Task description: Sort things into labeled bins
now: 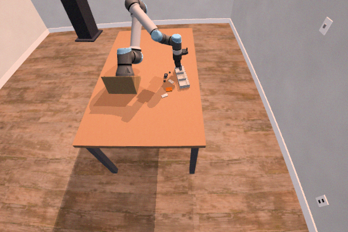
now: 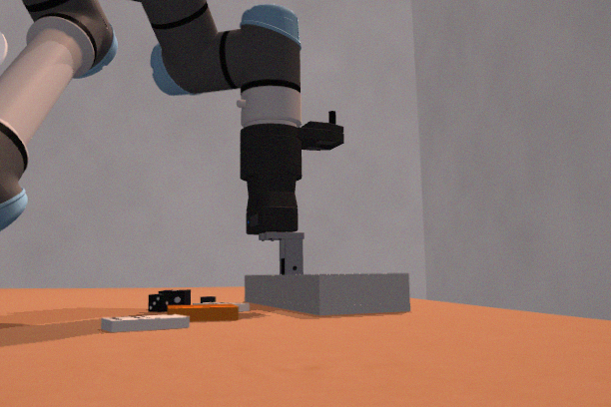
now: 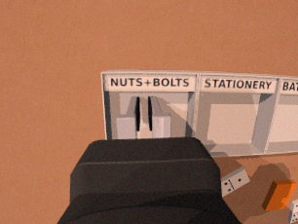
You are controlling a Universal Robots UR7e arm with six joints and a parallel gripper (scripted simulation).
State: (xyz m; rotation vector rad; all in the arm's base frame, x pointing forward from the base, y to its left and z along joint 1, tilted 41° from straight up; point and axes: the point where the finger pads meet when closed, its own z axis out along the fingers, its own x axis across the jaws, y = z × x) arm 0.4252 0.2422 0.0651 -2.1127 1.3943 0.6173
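Right now the black 9V battery is 12 cm behind my hand, 10 cm to the right of it and 3 cm below it. The rest, counted from my hand: small black piece (10 cm behind, 3 cm to the right, 3 cm below); grey bin tray (9 cm to the right, 2 cm below, 2 cm ahead); black die (15 cm to the right, 12 cm behind, 3 cm below).
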